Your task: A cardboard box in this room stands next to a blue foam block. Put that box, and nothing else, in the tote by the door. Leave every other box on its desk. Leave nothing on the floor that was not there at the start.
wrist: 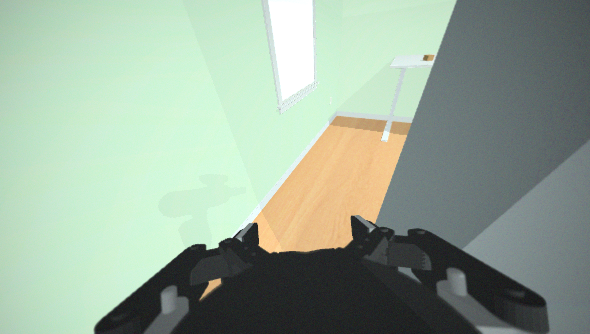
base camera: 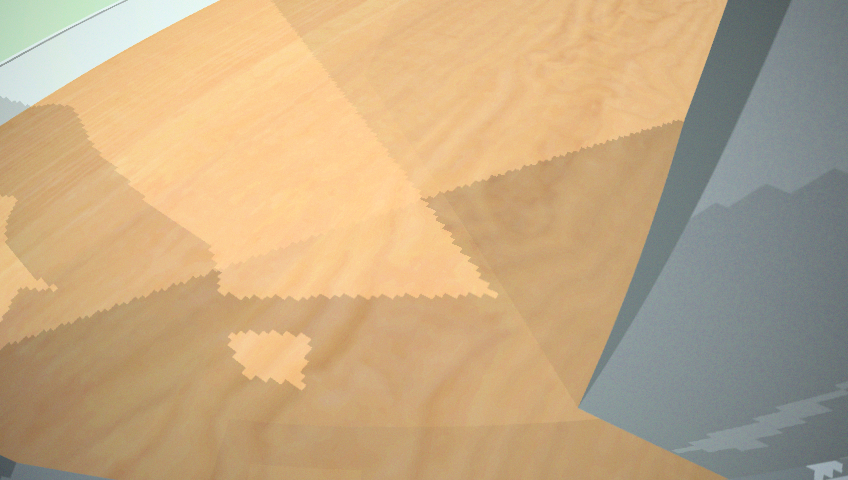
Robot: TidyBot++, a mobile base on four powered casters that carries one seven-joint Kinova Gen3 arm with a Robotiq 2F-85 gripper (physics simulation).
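Observation:
My gripper is open and empty at the bottom of the wrist view, with its two fingers wide apart. A small brown object, too small to tell whether it is a cardboard box, sits on a white desk far off at the upper right of the wrist view, partly cut off by the grey panel. The blue foam block and the tote by the door do not show in either view.
A tall grey panel stands close on the right. A green wall with a window runs along the left. Wooden floor stretches between them towards the desk.

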